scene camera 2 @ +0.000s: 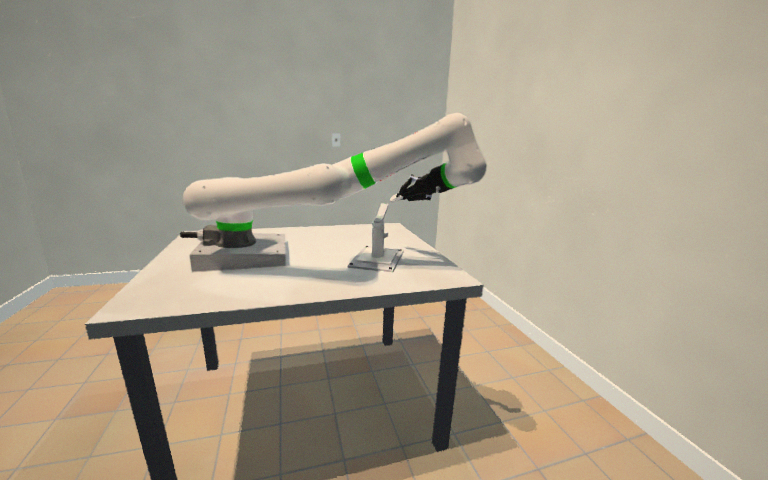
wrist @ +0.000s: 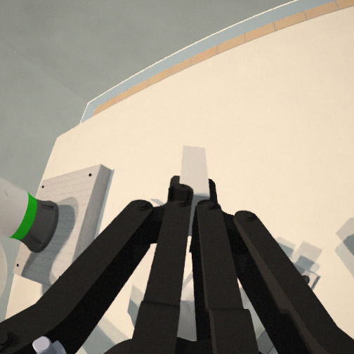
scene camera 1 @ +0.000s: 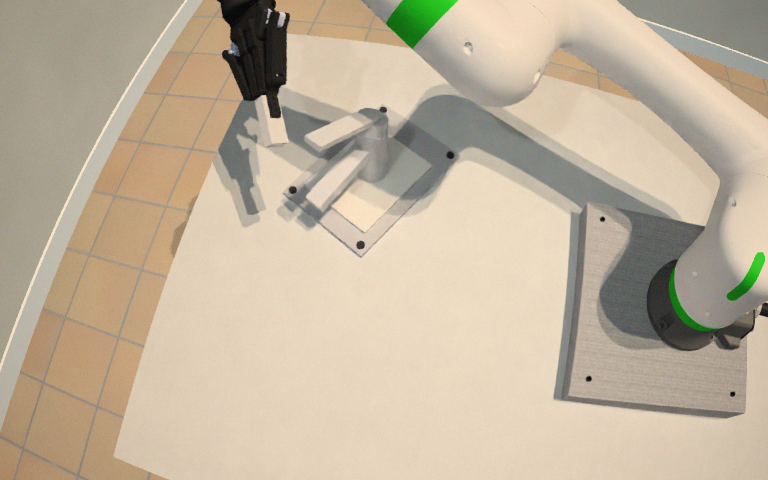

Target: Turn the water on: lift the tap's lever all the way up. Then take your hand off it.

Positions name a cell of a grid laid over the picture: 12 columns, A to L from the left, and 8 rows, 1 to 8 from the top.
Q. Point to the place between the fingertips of my gripper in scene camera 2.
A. G4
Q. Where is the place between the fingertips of my gripper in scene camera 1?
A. E3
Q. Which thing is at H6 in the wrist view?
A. My gripper.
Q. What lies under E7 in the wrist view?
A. A tap lever.
